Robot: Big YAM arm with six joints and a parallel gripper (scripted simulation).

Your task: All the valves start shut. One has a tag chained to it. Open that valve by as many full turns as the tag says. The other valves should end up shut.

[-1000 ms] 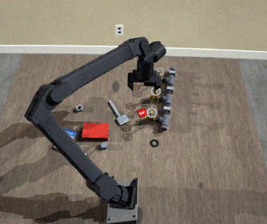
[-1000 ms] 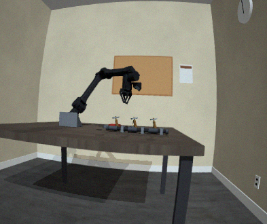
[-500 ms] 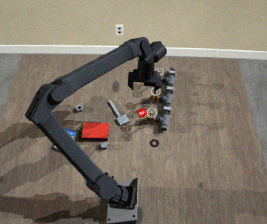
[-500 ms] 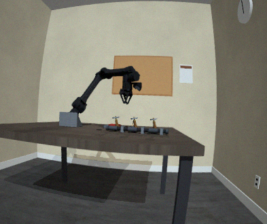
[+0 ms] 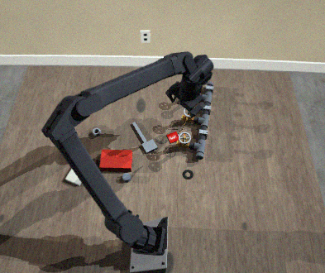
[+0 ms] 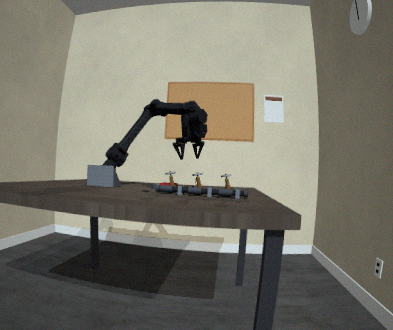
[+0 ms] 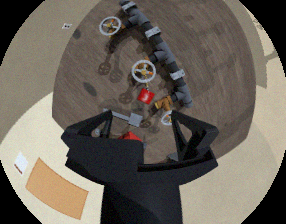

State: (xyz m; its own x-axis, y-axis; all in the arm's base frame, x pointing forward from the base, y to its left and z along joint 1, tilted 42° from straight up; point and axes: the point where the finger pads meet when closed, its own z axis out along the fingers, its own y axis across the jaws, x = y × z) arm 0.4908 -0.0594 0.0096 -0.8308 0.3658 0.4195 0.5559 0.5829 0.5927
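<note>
My hand is 30 mm past the red tag, 20 mm to the right of it and 160 mm above it. Also, from my hand: grey hammer-like tool: 60 mm behind, 140 mm to the left, 160 mm below; then small grey cylinder: 250 mm behind, 170 mm to the left, 150 mm below; then red block: 180 mm behind, 230 mm to the left, 150 mm below.
</note>
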